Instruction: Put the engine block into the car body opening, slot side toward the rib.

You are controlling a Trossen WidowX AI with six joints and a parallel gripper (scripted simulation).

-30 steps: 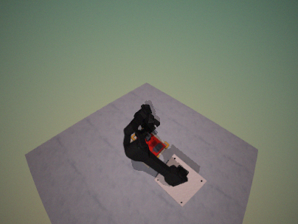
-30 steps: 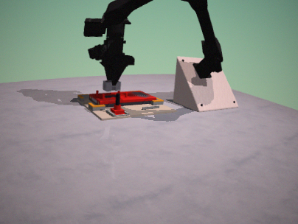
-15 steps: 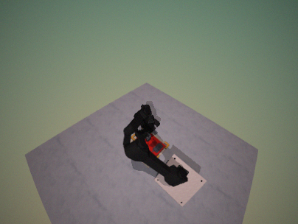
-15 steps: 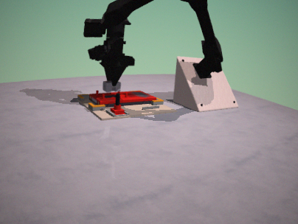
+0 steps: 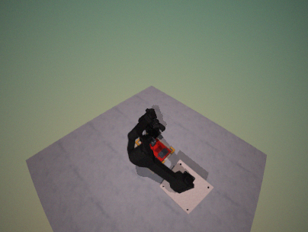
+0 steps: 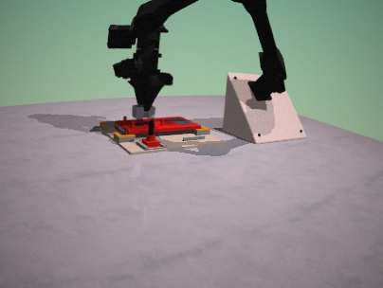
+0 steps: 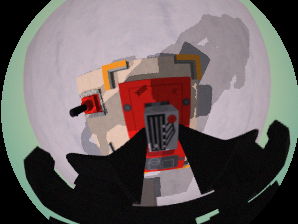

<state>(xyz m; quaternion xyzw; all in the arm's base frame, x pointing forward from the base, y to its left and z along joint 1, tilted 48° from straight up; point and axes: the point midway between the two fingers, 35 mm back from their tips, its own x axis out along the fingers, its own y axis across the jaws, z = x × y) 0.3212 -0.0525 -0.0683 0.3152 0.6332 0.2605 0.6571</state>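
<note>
My gripper tip is now 5 cm above the tan base plate, 2 cm to the right of it and 2 cm past it. Round my gripper tip: black upright peg 12 cm to the left, 4 cm ahead, 3 cm below; grey engine block 1 cm below.
</note>
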